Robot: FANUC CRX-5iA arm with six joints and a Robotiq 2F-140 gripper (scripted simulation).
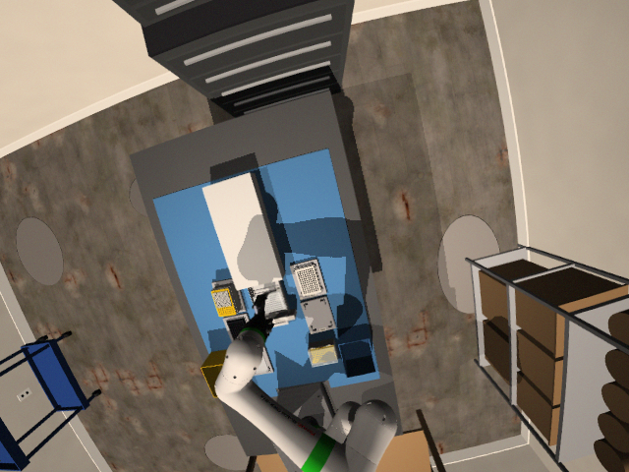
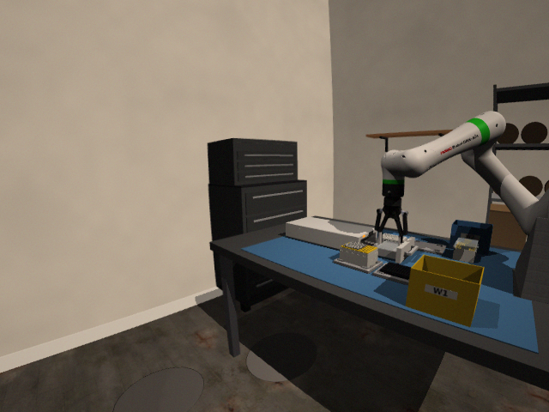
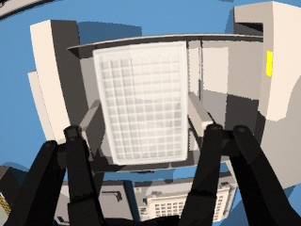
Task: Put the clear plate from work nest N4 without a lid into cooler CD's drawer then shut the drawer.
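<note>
Right now the clear plate is 2 cm below my hand. Also, from my hand: white well plate 3 cm ahead, 19 cm to the right, 4 cm below; yellow tip box 7 cm ahead, 17 cm to the left; drawer 3 cm ahead, 3 cm below.
</note>
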